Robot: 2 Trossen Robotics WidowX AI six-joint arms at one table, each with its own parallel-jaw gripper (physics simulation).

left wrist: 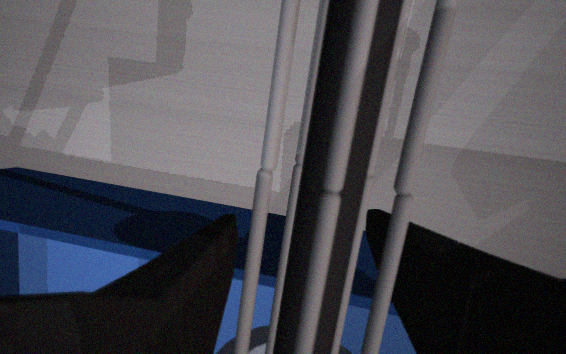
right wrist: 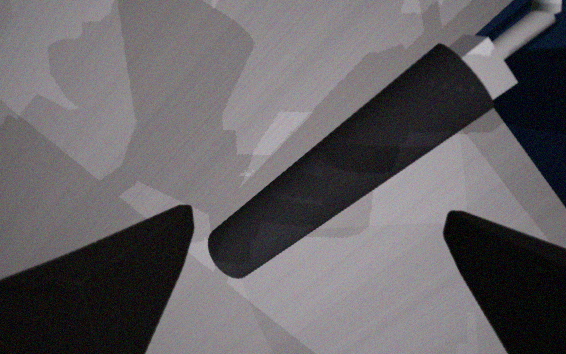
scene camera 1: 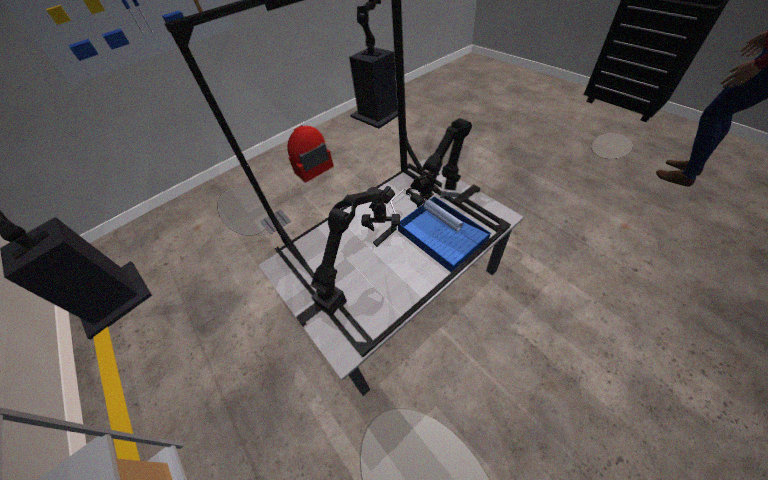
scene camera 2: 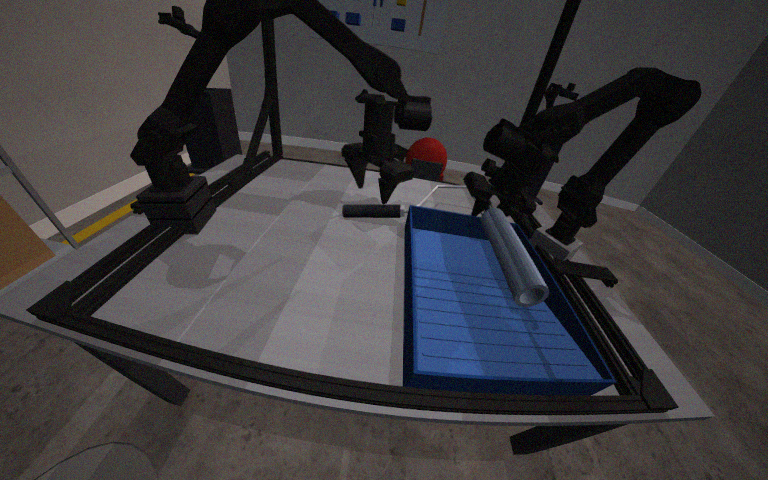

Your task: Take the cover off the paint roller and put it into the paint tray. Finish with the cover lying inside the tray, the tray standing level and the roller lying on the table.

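Places are measured from the left arm's base along level axes (x left, y back, z up), in millimetres.
Where they show: left gripper, fingertip midpoint: [left wrist: 301, 223] [scene camera 1: 420, 205] [scene camera 2: 480, 219]; right gripper, fingertip midpoint: [right wrist: 318, 219] [scene camera 1: 382, 230] [scene camera 2: 371, 195]; left arm's base at its link origin: [scene camera 1: 450, 186] [scene camera 2: 560, 235]; right arm's base at its link origin: [scene camera 1: 327, 294] [scene camera 2: 172, 185].
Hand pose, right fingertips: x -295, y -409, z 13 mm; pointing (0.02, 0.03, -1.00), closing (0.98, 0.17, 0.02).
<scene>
Each offset is from my right fingertips to the centre of the thing. "pt": to the spot under its first point.
The roller's dark handle @[pt dx +19, dy -5, dz -29 mm] [scene camera 1: 386, 235] [scene camera 2: 370, 211] [right wrist: 350, 165] lies on the table left of the tray. Its wire cage [left wrist: 332, 190] slants across the left wrist view. The pale cover @[dx +284, dy +149, dz +12 mm] [scene camera 1: 444, 215] [scene camera 2: 512, 254] lies lengthwise in the right part of the blue tray @[dx +296, dy +78, dz -35 mm] [scene camera 1: 425, 250] [scene camera 2: 498, 384]. The cage crosses the cover's near end in the left wrist view; whether it is inside is unclear. My left gripper [scene camera 2: 504, 213] [left wrist: 301, 223] is partly open around the cage's line of sight, gripping nothing, at the cover's far end. My right gripper [scene camera 2: 373, 194] [right wrist: 318, 219] is open above the handle.
A dark frame @[pt dx +272, dy -295, dz -48 mm] [scene camera 1: 424, 294] [scene camera 2: 283, 379] runs around the table top, close to the tray's front and right sides. The frame's upright posts @[pt dx -15, dy +557, dz +489 mm] [scene camera 1: 399, 84] rise at the back. A red welding mask [scene camera 1: 308, 152] [scene camera 2: 427, 155] shows beyond the table.
</scene>
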